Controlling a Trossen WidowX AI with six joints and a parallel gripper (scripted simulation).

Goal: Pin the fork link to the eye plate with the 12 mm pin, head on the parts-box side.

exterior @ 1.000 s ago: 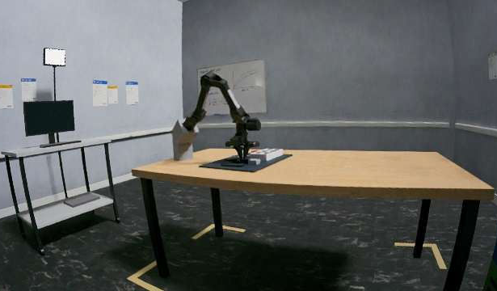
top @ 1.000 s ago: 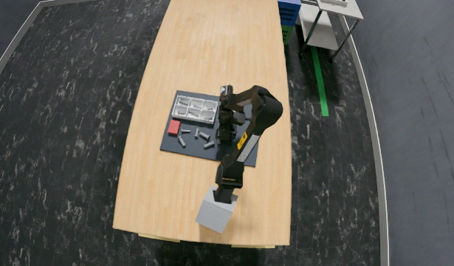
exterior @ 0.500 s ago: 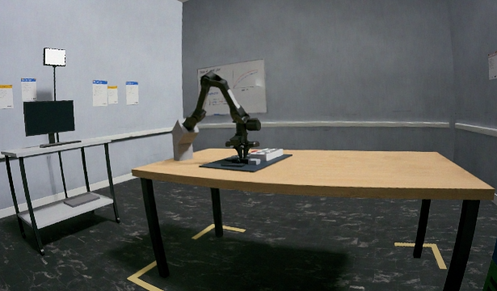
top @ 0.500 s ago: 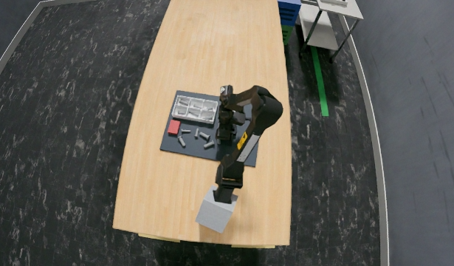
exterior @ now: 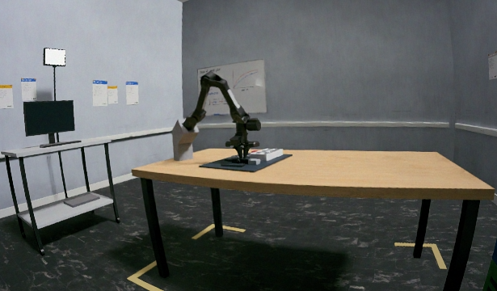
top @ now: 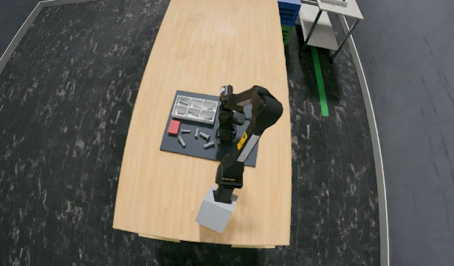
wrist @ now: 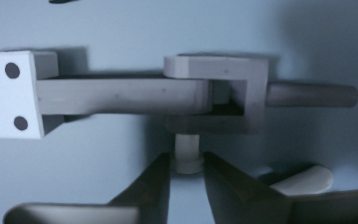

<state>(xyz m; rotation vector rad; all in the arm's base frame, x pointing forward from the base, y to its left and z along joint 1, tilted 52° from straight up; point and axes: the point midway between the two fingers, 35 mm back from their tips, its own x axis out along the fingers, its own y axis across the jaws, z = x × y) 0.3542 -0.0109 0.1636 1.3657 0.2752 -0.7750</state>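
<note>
Now: the eye plate 4 cm to the right of my hand and 3 cm below it. Also, from my hand: long dark bar: 12 cm to the right, 4 cm below; then pin: 6 cm behind, 4 cm to the left, 3 cm below; then dark mat: 2 cm ahead, 6 cm to the left, 5 cm below.
</note>
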